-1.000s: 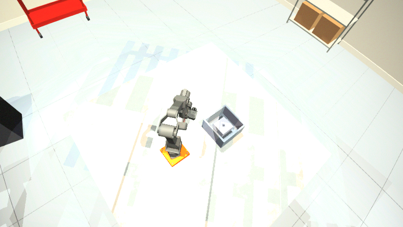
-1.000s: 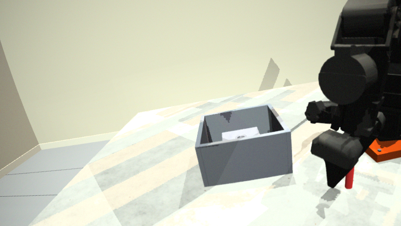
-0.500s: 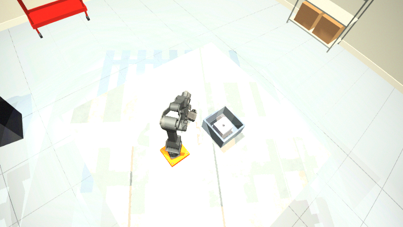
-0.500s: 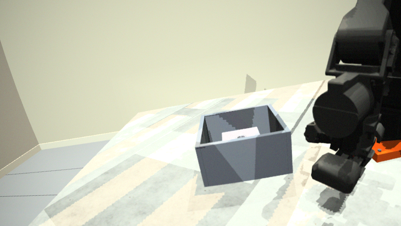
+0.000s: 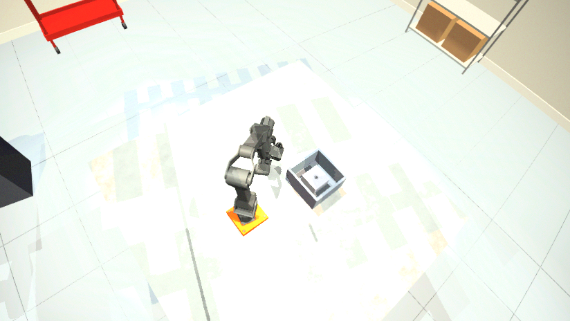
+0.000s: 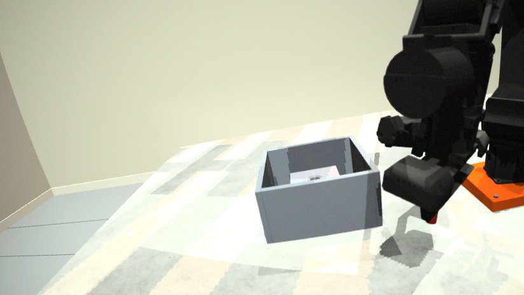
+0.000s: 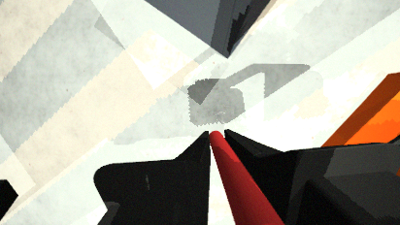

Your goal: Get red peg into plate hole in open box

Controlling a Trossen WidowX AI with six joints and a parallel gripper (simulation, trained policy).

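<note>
Now: the grey box 17 cm ahead of my gripper tip, 15 cm to the right of it and 3 cm below it. Round my gripper tip: red peg (3 cm above, 1 cm behind).
</note>
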